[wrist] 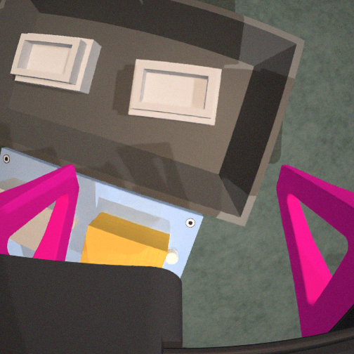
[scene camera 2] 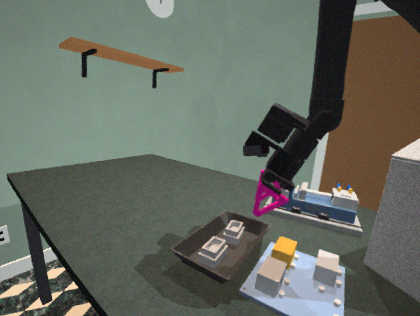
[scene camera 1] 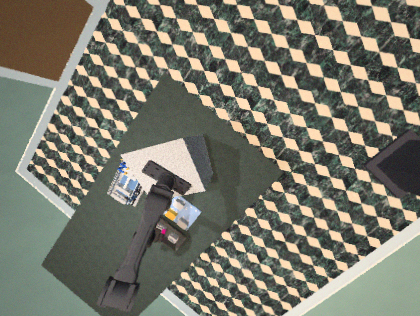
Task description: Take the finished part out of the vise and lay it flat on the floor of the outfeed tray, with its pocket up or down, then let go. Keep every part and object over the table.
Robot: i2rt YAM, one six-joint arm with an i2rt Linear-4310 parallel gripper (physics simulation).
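Note:
The outfeed tray is dark brown with sloping walls. Two pale rectangular parts lie in it, apart, pocket up. One part lies flat at the far end in scene camera 2, on the right in the wrist view. The other part is nearer scene camera 2. My gripper has magenta fingers standing wide open and empty, above the tray's side beside the blue plate. The vise stands behind; its jaws are too small to judge in detail.
A light blue plate beside the tray carries a yellow block, grey-white blocks and small pegs. A large pale box stands on the table near the vise.

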